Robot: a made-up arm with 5 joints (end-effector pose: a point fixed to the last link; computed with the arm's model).
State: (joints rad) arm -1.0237 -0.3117 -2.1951 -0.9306 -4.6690
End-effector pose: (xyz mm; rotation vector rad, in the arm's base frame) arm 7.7 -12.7 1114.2 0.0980 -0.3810 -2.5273
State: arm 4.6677 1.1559 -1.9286 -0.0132 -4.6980
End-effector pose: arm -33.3 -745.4 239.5 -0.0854 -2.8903 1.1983
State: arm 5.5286 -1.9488 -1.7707 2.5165 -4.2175
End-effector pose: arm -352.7 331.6 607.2 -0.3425 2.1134 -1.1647
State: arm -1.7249 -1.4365 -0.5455 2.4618 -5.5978
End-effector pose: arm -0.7 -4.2 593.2 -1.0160 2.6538 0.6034
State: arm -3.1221 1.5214 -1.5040 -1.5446 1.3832
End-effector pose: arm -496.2 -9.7 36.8 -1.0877 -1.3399 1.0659
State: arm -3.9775 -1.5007 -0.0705 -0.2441 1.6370
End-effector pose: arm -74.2 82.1 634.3 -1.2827 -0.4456 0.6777
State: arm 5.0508 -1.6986 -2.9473 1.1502 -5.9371
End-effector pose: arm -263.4 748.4 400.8 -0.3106 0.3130 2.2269
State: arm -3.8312 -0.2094 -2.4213 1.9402 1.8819
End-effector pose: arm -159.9 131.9 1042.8 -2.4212 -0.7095 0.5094
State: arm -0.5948 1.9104 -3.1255 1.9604 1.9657
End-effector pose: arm 534.5 -361.6 52.4 0.7338 -2.4543 -0.7753
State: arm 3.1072 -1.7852 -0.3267 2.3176 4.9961
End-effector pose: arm 14.1 -0.5 525.8 -1.7429 2.4089 -0.1884
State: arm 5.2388 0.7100 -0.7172 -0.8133 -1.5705
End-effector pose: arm 228.9 -393.9 215.8 2.2558 0.6075 0.2645
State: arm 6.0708 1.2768 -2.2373 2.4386 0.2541
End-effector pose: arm 577.9 -124.6 198.9 2.2390 -0.5319 -2.0971
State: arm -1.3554 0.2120 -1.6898 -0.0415 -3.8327
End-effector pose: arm 125.8 -575.2 798.2 0.6100 1.7684 -1.5168
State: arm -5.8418 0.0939 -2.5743 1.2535 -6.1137
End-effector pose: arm 321.9 152.1 1069.9 -2.2980 -0.3143 -1.5572
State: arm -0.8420 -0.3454 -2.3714 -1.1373 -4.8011
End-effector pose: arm -59.2 66.3 1093.3 0.3689 -0.8516 -2.3676
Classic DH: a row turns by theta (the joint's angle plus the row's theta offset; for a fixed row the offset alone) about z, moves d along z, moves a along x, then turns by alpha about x. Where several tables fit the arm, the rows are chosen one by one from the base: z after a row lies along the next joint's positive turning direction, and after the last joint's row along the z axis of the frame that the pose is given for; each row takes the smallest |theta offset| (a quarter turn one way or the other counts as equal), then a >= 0, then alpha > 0; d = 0 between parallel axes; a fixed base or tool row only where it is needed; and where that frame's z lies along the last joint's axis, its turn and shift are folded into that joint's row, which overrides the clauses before.
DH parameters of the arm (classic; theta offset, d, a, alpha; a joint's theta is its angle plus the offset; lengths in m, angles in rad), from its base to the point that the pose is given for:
joint 1: 0 0.38 0 -1.5708
joint 2: -1.3858 0 0.3317 0
joint 3: -0.4077 0 -0.3712 0
joint 4: -1.348 0 -0.069 1.5708
joint 5: 3.1416 0.089 0 0

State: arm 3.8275 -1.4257 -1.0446 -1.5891 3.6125
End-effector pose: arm 205.4 168.1 821.3 -1.0696 -0.1154 -1.8234
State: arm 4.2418 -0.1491 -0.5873 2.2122 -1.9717
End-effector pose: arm -106.0 -208.3 421.2 -1.7072 0.0595 -0.6556
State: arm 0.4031 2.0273 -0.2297 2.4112 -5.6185
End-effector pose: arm -55.9 -23.8 286.4 -1.2537 0.1649 -1.8424
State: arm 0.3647 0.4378 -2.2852 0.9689 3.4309
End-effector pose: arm 590.4 225.4 823.5 -0.0862 2.2852 0.3451
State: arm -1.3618 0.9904 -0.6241 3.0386 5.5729
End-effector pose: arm 43.5 -205.0 244.3 0.2618 -0.0884 1.0631
